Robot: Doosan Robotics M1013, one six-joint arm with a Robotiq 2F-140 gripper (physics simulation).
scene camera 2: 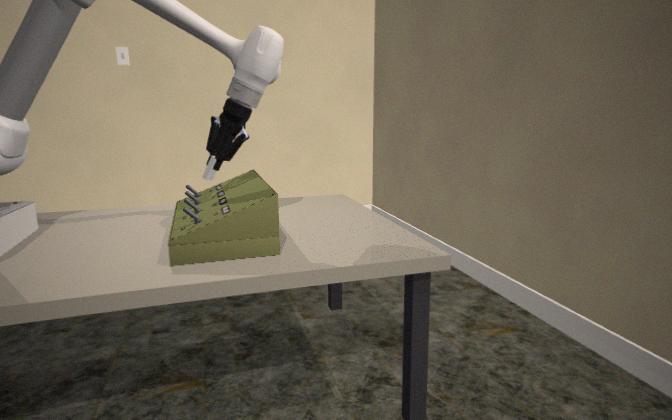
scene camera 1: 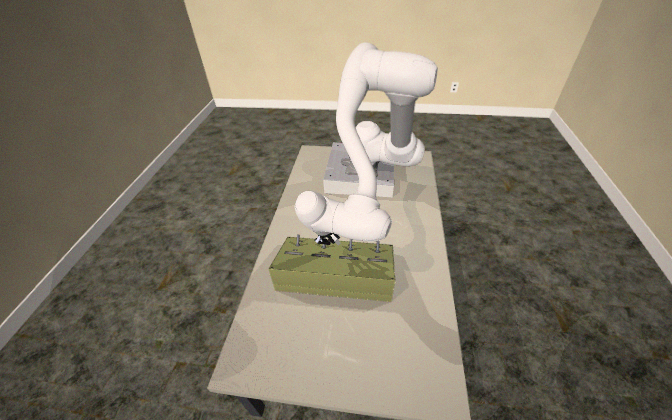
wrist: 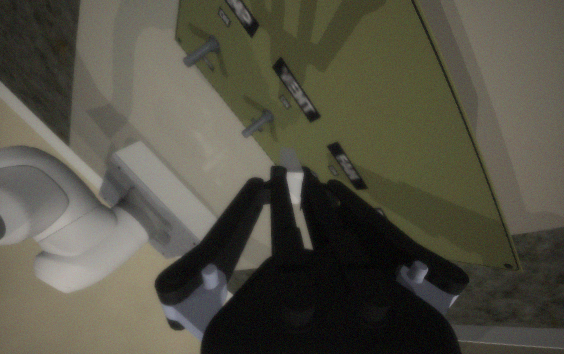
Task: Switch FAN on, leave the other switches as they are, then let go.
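Observation:
My gripper (scene camera 1: 327,239) (scene camera 2: 210,171) (wrist: 286,159) is shut and empty, its tips above the sloped green switch box (scene camera 1: 330,280) (scene camera 2: 250,225) (wrist: 400,100) and apart from the levers. The FAN label (wrist: 347,166) lies just right of the fingertips in the wrist view. The FAN lever (scene camera 1: 324,246) (scene camera 2: 191,205) is second from the left in scene camera 1, partly hidden by my gripper, and hidden behind the fingers in the wrist view. In scene camera 2 it leans toward the robot base, away from its ON mark (wrist: 333,170), like the other levers.
The VENT lever (scene camera 1: 350,245) (wrist: 258,123) and the end lever (scene camera 1: 378,246) (wrist: 202,51) stand on one side of FAN, the leftmost lever (scene camera 1: 298,240) (scene camera 2: 192,215) on the other. The box stands on the table (scene camera 1: 390,350) (scene camera 2: 325,235), in front of the robot base (scene camera 1: 357,187).

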